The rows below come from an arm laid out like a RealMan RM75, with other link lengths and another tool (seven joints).
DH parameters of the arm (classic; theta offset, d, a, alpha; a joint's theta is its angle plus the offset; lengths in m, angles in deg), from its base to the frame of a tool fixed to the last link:
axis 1: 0 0.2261 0 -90
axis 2: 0 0 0 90
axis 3: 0 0.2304 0 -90
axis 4: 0 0 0 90
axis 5: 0 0.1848 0 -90
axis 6: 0 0 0 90
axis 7: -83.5 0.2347 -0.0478 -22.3
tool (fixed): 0 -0.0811 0 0
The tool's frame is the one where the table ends.
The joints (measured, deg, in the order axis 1, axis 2, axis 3, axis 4, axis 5, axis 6, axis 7), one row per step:
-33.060, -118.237, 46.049, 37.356, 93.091, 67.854, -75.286
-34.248, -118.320, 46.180, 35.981, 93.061, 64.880, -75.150
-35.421, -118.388, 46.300, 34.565, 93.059, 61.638, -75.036
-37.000, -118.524, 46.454, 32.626, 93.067, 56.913, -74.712
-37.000, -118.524, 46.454, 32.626, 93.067, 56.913, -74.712
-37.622, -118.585, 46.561, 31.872, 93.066, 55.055, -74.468
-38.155, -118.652, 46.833, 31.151, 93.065, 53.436, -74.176
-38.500, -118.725, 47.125, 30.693, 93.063, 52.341, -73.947
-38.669, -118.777, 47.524, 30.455, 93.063, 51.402, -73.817
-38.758, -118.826, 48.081, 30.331, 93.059, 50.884, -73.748
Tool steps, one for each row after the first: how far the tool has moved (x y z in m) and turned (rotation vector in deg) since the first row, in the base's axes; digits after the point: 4 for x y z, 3 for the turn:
-0.0001, 0.0075, -0.0038, 0.713, 0.588, 1.731
-0.0011, 0.0151, -0.0076, 1.517, 1.332, 3.716
-0.0035, 0.0253, -0.0129, 2.767, 2.650, 6.562
-0.0035, 0.0253, -0.0129, 2.767, 2.650, 6.562
-0.0046, 0.0291, -0.0150, 3.254, 3.307, 7.575
-0.0056, 0.0318, -0.0177, 3.526, 4.033, 8.362
-0.0063, 0.0333, -0.0198, 3.653, 4.609, 8.812
-0.0074, 0.0343, -0.0214, 3.767, 5.199, 9.187
-0.0077, 0.0343, -0.0232, 3.616, 5.707, 9.215

